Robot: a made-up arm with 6 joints.
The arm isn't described. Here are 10 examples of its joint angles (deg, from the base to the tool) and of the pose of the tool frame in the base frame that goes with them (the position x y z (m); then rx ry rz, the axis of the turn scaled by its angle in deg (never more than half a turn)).
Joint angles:
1: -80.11 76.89 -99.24 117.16 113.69 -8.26
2: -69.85 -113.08 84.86 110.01 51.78 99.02
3: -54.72 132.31 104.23 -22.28 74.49 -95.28
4: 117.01 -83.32 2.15 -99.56 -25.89 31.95
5: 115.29 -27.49 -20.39 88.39 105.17 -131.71
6: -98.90 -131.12 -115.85 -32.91 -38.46 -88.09
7: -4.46 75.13 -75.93 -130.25 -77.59 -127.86
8: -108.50 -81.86 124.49 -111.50 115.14 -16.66
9: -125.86 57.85 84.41 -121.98 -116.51 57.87
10: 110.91 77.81 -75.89 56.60 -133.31 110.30
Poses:
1: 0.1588 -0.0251 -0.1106 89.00 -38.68 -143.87
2: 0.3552 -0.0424 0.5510 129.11 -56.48 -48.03
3: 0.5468 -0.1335 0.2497 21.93 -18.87 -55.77
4: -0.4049 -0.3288 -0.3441 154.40 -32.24 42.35
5: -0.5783 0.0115 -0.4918 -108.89 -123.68 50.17
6: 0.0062 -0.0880 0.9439 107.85 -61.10 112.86
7: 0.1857 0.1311 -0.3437 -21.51 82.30 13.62
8: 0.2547 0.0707 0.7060 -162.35 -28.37 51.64
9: 0.3439 -0.2212 0.4159 127.70 -37.79 48.82
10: -0.3380 0.2093 -0.1610 52.72 143.90 20.08
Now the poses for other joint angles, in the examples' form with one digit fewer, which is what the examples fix.
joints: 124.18 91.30 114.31 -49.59 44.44 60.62
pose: -0.327 0.161 0.114 -6.0 14.8 66.1
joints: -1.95 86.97 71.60 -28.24 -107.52 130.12
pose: 0.127 0.108 -0.474 -135.6 6.2 93.5
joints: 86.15 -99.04 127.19 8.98 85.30 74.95
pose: -0.247 0.054 -0.663 -110.1 31.1 100.2
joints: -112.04 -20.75 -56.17 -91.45 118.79 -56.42
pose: -0.208 -0.141 0.246 2.1 104.8 81.7
